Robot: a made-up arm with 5 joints. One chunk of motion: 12 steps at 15 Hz.
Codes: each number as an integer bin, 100 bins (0 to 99) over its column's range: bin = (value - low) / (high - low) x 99, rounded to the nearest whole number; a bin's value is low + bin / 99 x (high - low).
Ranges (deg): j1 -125.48..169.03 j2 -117.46..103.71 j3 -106..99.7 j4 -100.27..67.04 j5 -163.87..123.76
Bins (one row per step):
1: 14 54 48 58 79
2: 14 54 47 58 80
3: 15 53 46 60 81
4: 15 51 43 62 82
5: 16 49 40 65 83
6: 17 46 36 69 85
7: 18 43 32 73 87
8: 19 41 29 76 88
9: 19 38 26 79 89
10: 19 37 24 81 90
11: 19 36 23 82 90
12: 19 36 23 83 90
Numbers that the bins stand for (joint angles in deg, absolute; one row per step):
1: -83.83 3.18 -6.27 -2.25 65.65
2: -83.83 3.18 -8.34 -2.25 68.56
3: -80.86 0.94 -10.42 1.13 71.46
4: -80.86 -3.52 -16.66 4.51 74.37
5: -77.88 -7.99 -22.89 9.58 77.27
6: -74.91 -14.69 -31.20 16.34 83.09
7: -71.93 -21.40 -39.51 23.10 88.90
8: -68.96 -25.86 -45.74 28.17 91.80
9: -68.96 -32.57 -51.98 33.24 94.71
10: -68.96 -34.80 -56.13 36.62 97.61
11: -68.96 -37.03 -58.21 38.31 97.61
12: -68.96 -37.03 -58.21 40.00 97.61

